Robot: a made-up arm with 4 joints.
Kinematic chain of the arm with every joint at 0, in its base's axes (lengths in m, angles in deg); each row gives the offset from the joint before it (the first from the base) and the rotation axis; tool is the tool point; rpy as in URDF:
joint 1: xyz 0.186 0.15 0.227 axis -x
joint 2: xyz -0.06 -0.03 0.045 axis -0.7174 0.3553 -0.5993
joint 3: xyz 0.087 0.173 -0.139 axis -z
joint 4: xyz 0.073 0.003 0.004 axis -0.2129 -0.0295 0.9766
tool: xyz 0.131 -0.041 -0.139 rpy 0 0 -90
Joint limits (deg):
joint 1: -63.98..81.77
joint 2: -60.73..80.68
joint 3: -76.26..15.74
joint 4: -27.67..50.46
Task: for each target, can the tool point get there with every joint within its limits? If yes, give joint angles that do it. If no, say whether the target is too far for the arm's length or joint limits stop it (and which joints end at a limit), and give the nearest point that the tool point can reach.
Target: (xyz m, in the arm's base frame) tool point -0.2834 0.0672 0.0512
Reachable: no: joint limits stop it (at a limit: joint 2, joint 3, joint 4) | nearest point 0.0821 -0.0098 -0.1122 | short by 0.408 m
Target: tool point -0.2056 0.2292 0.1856
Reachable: no: joint limits stop it (at a limit: joint 2, joint 3, joint 4) | nearest point -0.0378 0.5281 0.0294 | short by 0.377 m
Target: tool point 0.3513 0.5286 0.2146
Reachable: yes | joints -20.76 -13.71 -32.33 32.46
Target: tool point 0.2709 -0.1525 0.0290
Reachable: yes | joints 14.33 50.75 1.91 -14.28
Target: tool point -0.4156 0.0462 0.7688
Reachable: no: too far | nearest point -0.0378 0.2379 0.6445 | short by 0.441 m
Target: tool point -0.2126 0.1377 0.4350
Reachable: no: joint limits stop it (at a limit: joint 1, joint 2, joint 3, joint 4) | nearest point -0.0378 0.2379 0.6445 | short by 0.291 m
